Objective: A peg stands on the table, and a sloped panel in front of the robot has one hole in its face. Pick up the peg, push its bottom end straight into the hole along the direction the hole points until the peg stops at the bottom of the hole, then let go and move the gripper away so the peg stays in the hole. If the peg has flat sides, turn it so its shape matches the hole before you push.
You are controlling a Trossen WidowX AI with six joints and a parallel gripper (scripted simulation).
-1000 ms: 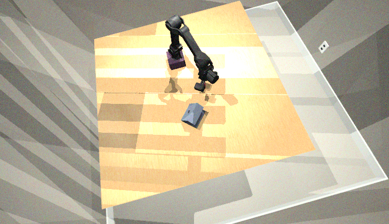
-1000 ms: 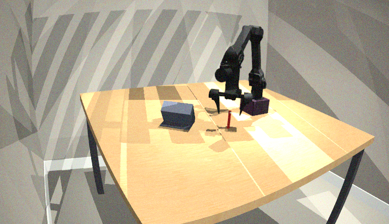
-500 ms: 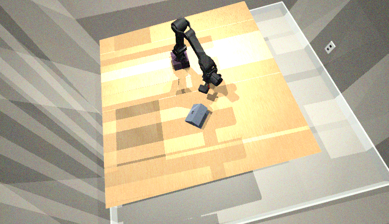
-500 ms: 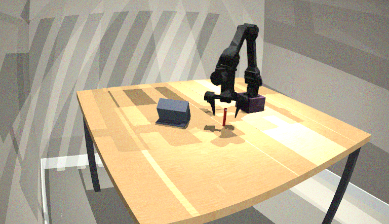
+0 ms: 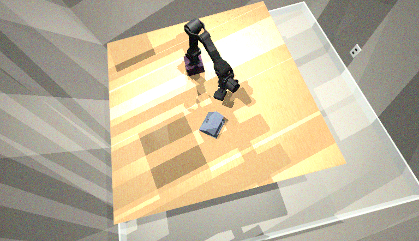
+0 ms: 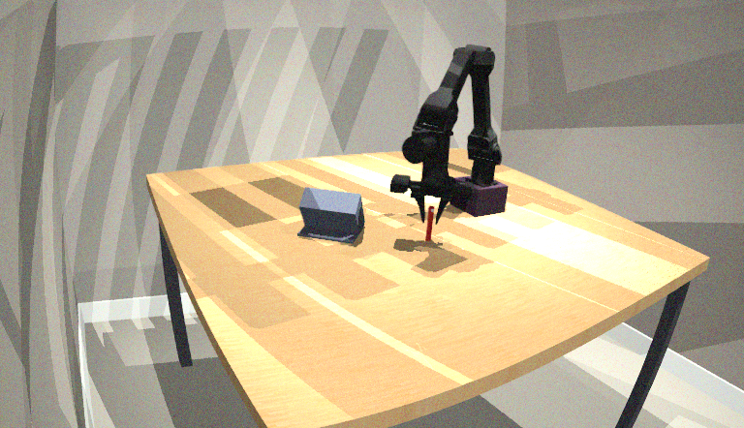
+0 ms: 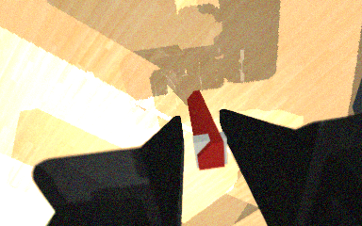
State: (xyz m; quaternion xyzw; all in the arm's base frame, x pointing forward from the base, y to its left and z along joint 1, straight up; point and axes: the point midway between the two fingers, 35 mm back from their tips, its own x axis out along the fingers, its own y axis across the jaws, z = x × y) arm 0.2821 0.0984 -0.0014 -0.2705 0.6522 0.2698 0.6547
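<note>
My gripper tip is now 16 cm short of the grey-blue sloped panel and 15 cm to the left of it. The rest, counted from my gripper tip: thin red peg: 2 cm above.
</note>
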